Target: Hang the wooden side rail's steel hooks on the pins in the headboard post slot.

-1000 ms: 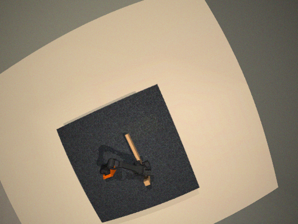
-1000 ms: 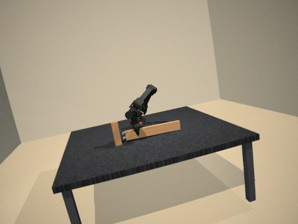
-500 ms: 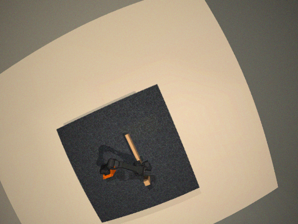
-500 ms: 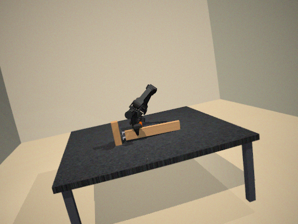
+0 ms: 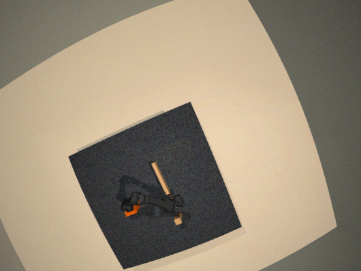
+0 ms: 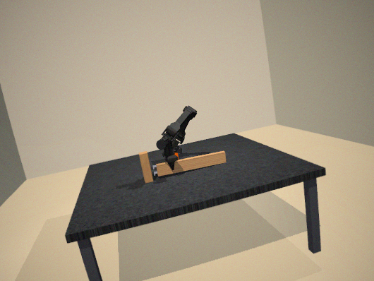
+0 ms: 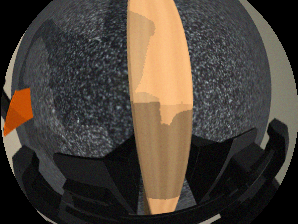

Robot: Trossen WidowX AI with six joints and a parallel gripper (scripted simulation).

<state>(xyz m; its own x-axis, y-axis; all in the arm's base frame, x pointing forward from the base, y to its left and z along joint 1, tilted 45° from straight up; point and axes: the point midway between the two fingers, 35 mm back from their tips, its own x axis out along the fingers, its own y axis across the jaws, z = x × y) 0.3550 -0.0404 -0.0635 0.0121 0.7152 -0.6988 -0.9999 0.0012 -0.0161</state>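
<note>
My gripper tip is 150 mm to the left of the headboard post and 40 mm below it.
</note>
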